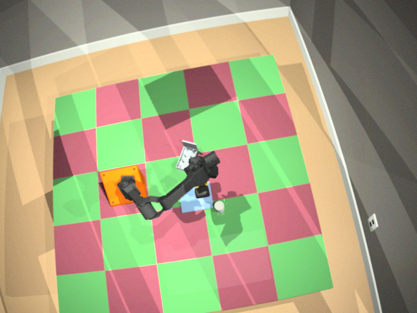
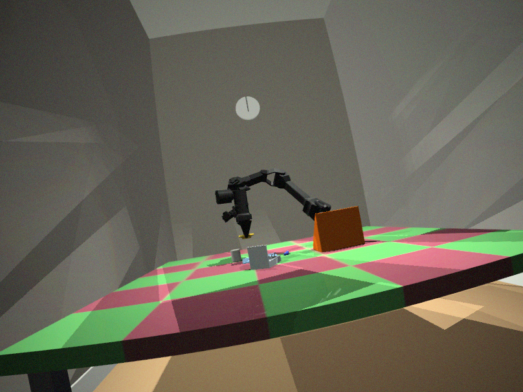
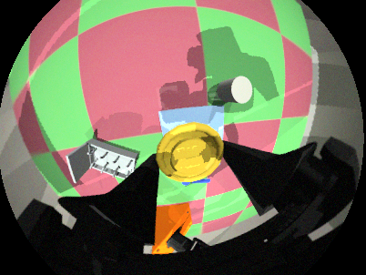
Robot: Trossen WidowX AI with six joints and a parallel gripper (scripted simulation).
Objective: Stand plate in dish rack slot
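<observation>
Right now the grey dish rack is 8 cm behind my gripper tip, 16 cm to the left of it and 8 cm below it. Round my gripper tip: light blue mat 4 cm behind, 3 cm to the right, 10 cm below; white cup 7 cm ahead, 10 cm to the right, 8 cm below; yellow plate 1 cm above.
</observation>
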